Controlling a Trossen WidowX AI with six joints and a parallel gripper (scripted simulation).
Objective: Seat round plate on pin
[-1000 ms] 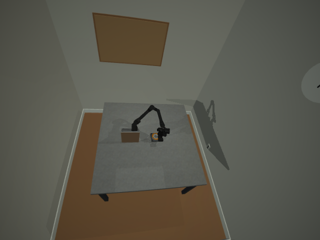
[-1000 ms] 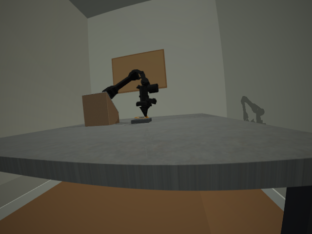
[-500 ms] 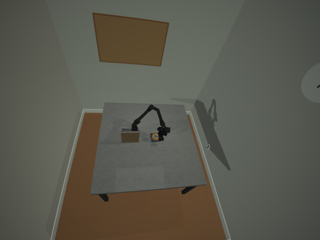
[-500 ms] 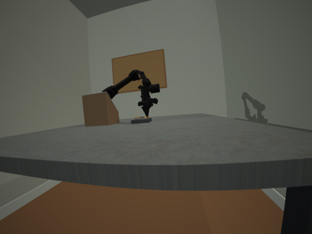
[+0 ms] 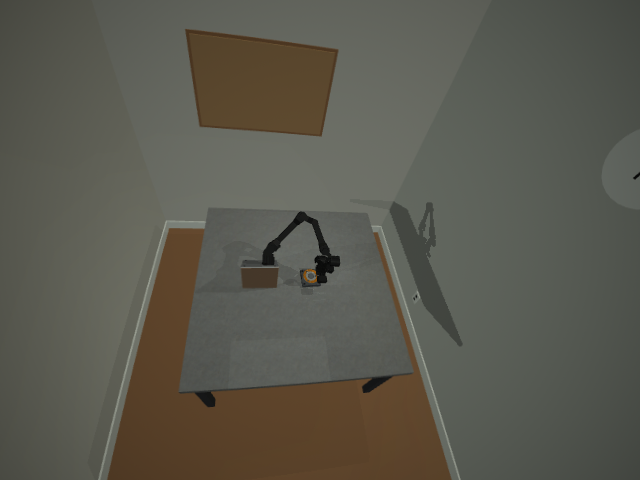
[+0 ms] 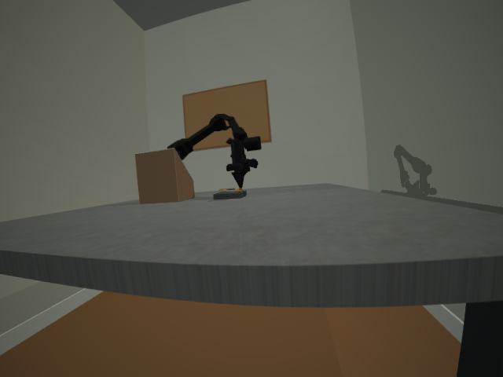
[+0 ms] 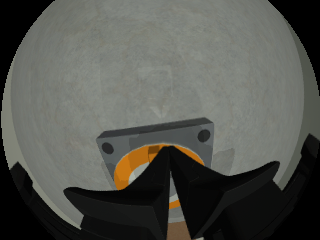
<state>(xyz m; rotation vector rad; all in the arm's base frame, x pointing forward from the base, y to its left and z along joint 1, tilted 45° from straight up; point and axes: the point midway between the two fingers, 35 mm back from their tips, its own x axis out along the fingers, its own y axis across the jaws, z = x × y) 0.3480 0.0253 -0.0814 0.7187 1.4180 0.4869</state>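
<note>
Now: gripper tip 30 mm past the round plate and 10 mm to the right of it. From my gripper tip the other things lie so: base (50 mm behind, 10 mm to the left, 20 mm below).
</note>
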